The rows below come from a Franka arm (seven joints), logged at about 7 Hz.
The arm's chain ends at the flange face. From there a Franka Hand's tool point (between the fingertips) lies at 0.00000 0.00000 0.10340 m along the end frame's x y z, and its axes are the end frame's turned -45 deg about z.
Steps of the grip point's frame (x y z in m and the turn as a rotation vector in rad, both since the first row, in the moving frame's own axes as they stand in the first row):
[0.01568 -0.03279 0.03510 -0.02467 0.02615 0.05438]
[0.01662 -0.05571 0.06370 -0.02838 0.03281 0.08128]
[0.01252 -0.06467 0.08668 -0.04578 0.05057 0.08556]
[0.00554 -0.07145 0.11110 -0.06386 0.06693 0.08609]
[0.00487 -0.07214 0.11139 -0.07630 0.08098 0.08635]
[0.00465 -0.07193 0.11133 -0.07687 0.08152 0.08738]
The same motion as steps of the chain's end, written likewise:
[-0.01581 -0.03427 0.03517 0.00105 0.03594 0.05438]
[-0.03212 -0.05100 0.06380 0.00313 0.04327 0.08128]
[-0.04392 -0.05453 0.08692 0.00339 0.06813 0.08556]
[-0.05615 -0.05463 0.11154 0.00217 0.09248 0.08609]
[-0.05904 -0.05461 0.11203 0.00331 0.11121 0.08635]
[-0.05913 -0.05432 0.11198 0.00329 0.11200 0.08738]

